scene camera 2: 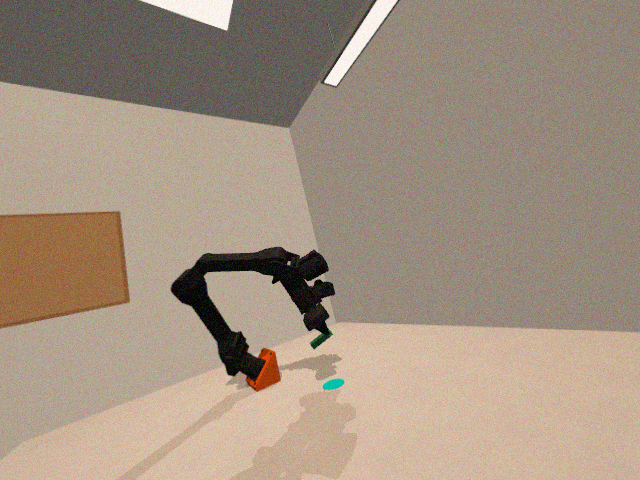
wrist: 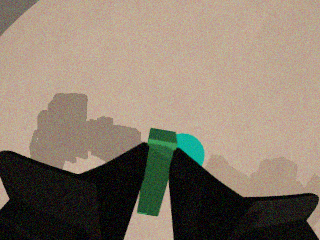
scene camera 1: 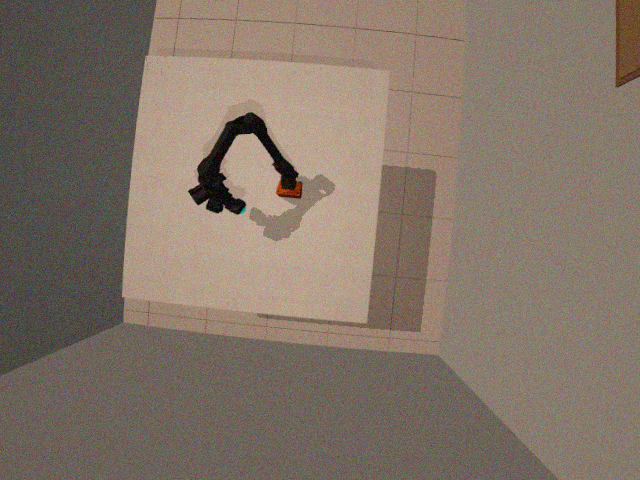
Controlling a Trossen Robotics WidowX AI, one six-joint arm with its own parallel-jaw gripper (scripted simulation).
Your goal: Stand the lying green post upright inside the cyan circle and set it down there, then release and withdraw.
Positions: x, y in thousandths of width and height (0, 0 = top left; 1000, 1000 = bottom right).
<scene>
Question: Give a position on a green post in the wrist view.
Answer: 505, 598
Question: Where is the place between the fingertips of my gripper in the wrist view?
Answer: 502, 631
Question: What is my gripper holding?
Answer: A green post.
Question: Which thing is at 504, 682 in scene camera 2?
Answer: My gripper.
</scene>
